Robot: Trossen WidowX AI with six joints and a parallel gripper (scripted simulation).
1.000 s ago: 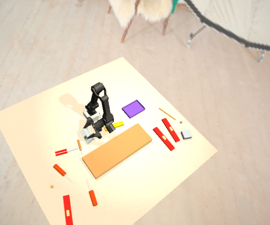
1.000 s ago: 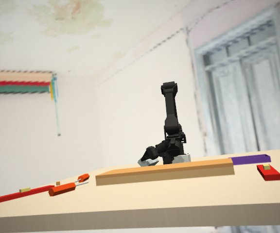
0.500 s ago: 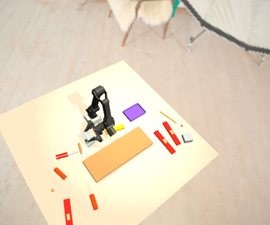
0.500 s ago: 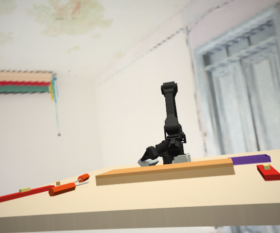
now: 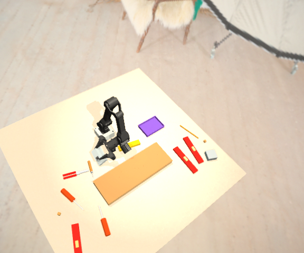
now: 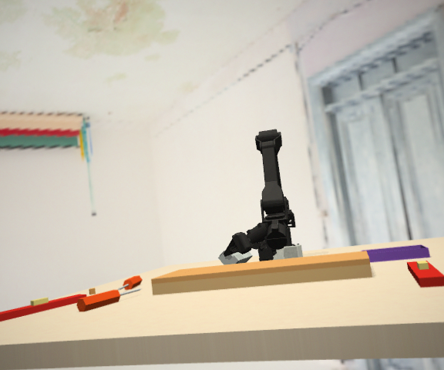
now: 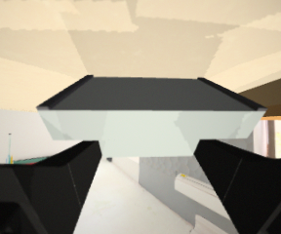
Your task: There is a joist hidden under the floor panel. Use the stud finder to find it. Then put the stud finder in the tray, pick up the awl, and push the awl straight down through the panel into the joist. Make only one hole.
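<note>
Right now the stud finder is 10 mm below my gripper tip and 10 mm ahead of it. Round my gripper tip: square indicator: 30 mm ahead, 10 mm to the right, 10 mm above; then awl: 80 mm to the right, 60 mm ahead, 50 mm below; then red-handled tool: 170 mm to the right, 60 mm below, 20 mm ahead.
</note>
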